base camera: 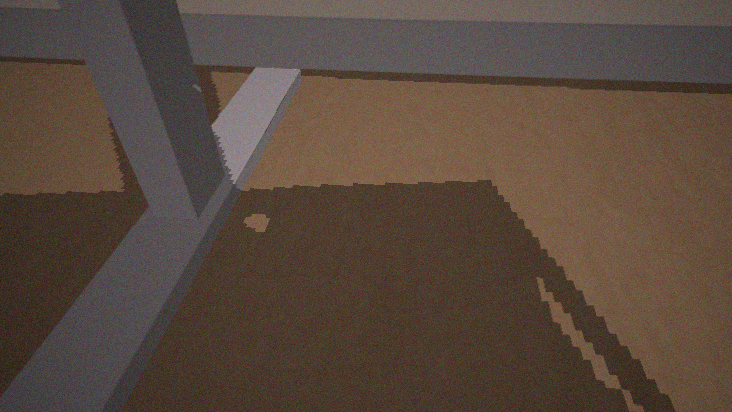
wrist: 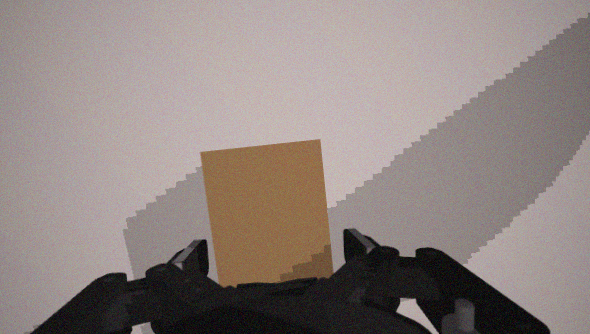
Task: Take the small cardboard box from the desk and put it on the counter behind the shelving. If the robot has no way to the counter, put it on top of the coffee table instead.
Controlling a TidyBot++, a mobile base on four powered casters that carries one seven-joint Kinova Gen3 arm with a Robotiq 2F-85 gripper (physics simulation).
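Frame: origin at the arm's base, x ahead, y left, z up, level; millimetres.
Seen in the pictures: gripper, fingertip midpoint: [wrist: 277,249].
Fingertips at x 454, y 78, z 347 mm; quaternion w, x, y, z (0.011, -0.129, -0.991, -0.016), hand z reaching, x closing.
Offsets run from my fingertips to a thing's middle. "*": to the spot under its first point. Level surfaces: height alone.
The small cardboard box @[dx -3, dy -20, dz +2 mm] [wrist: 267,210], plain orange-brown, lies on the pale desk top @[dz -23 mm] [wrist: 250,65] in the wrist view. My gripper [wrist: 277,249] is open, with one fingertip to the left and one to the right of the box and a narrow gap showing on each side. The near end of the box is hidden behind the gripper's body. How high the fingertips are above the desk is hard to tell. In the base camera view, grey desk framing [base camera: 409,48] shows. The counter, the shelving and the coffee table do not show in either view.
In the base camera view, a slanting grey leg @[* dx -2, dy +123, dz -596 mm] [base camera: 138,117] stands on a long foot bar [base camera: 117,291] at the left, close in front of the base. The brown floor @[dz -743 mm] [base camera: 409,133] carries a large dark shadow. Grey shadows cross the desk top around the box.
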